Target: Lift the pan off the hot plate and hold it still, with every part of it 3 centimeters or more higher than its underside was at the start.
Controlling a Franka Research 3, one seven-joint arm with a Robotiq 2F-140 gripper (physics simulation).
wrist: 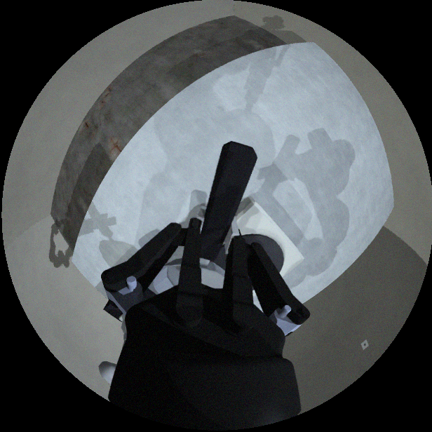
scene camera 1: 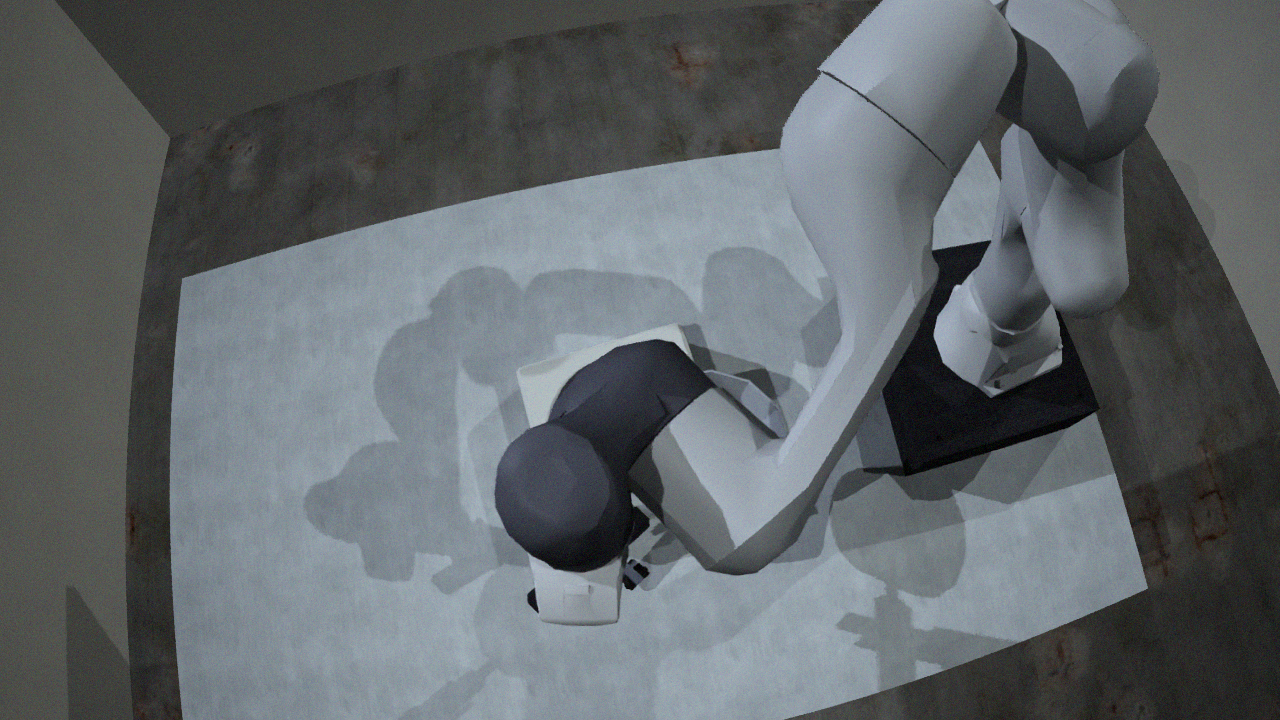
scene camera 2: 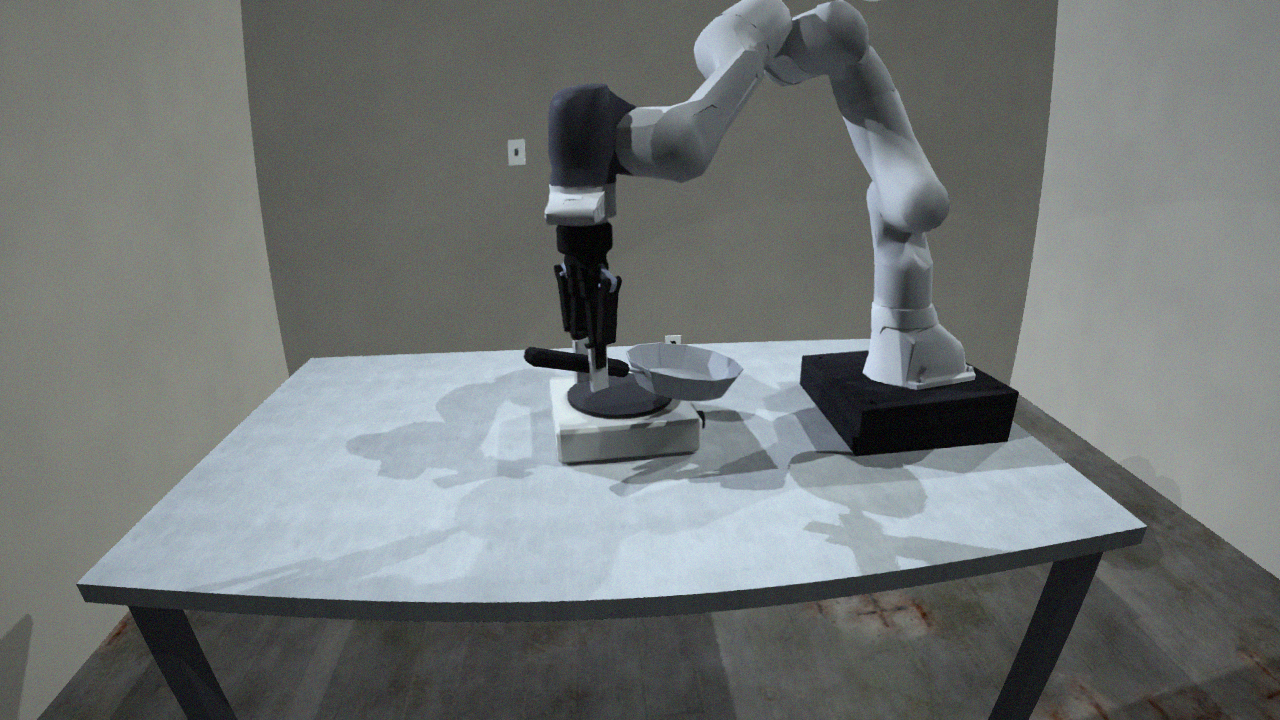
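The pan has a grey bowl (scene camera 2: pixel 684 374) (scene camera 1: pixel 751 398) and a black handle (scene camera 2: pixel 556 360) (wrist: pixel 231 187). My gripper (scene camera 2: pixel 588 362) (wrist: pixel 215 218) is shut on the handle near the bowl end. In scene camera 2 the pan hangs above the level of the hot plate (scene camera 2: pixel 626 440) (wrist: pixel 265 222) (scene camera 1: pixel 537 383), with its bowl toward the plate's right side and the handle sloping slightly down toward the bowl. The plate's dark round disc (scene camera 2: pixel 617 395) (wrist: pixel 270 251) shows below the pan. In scene camera 1 the arm hides the fingers and most of the pan.
The hot plate's white box stands on the pale table (scene camera 2: pixel 402 537) (scene camera 1: pixel 313 626). A small dark knob (scene camera 2: pixel 702 418) is on its right side. The arm's black base block (scene camera 2: pixel 939 420) (scene camera 1: pixel 984 420) stands on the table to the right. Arm shadows fall across the table top.
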